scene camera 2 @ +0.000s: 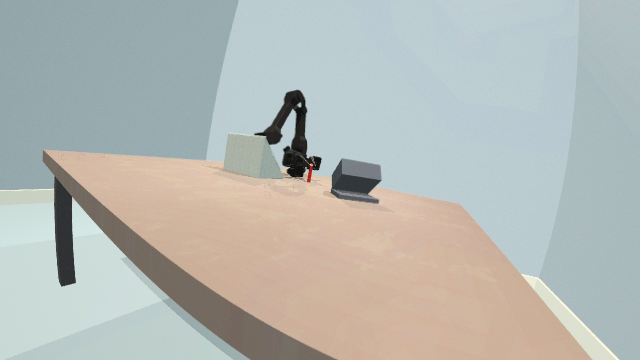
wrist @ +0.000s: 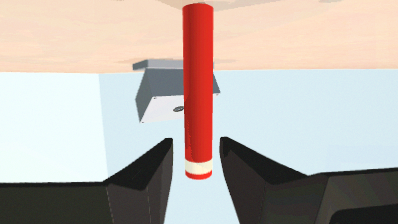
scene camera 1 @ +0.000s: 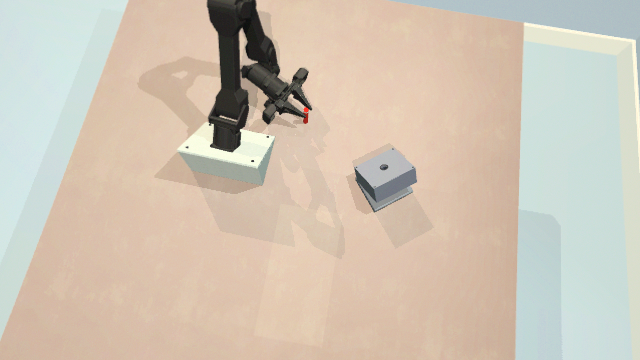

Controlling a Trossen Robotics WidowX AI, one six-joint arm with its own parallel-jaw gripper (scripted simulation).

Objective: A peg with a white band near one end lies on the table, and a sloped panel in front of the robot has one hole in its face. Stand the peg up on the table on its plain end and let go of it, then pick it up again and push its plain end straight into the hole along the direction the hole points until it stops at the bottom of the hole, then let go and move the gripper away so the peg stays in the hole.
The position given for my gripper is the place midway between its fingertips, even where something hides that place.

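Note:
Grey sloped panel (scene camera 1: 400,174), also in the wrist view (wrist: 167,85). Red peg (wrist: 197,29). My gripper (scene camera 1: 308,113), wrist view too (wrist: 196,144).

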